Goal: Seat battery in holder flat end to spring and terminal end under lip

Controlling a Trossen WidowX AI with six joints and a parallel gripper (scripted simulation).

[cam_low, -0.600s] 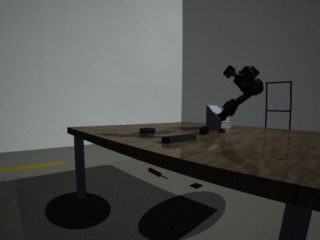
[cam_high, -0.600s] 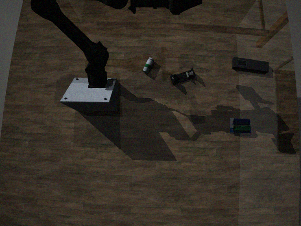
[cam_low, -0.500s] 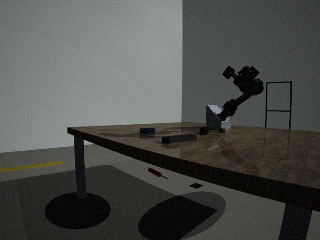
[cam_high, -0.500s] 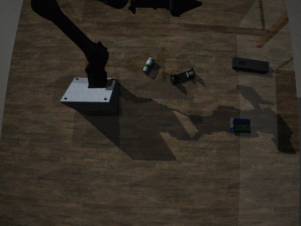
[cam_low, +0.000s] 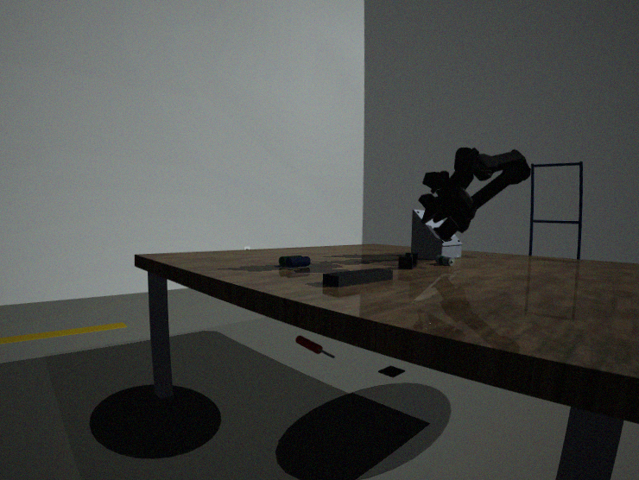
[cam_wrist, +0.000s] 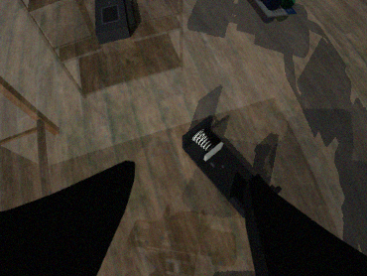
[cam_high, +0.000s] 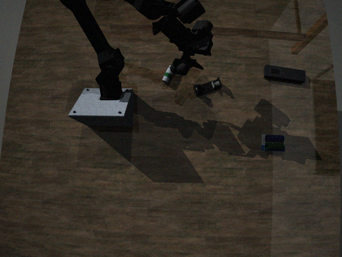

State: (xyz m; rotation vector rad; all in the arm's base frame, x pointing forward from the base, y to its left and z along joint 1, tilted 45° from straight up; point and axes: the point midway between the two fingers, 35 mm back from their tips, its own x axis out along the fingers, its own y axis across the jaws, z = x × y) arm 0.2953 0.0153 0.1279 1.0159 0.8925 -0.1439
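My gripper tip is 130 mm past the battery and 110 mm above it. Also, from my gripper tip: long black block 320 mm ahead, 110 mm below; red screwdriver 310 mm below, 280 mm ahead, 140 mm to the right.
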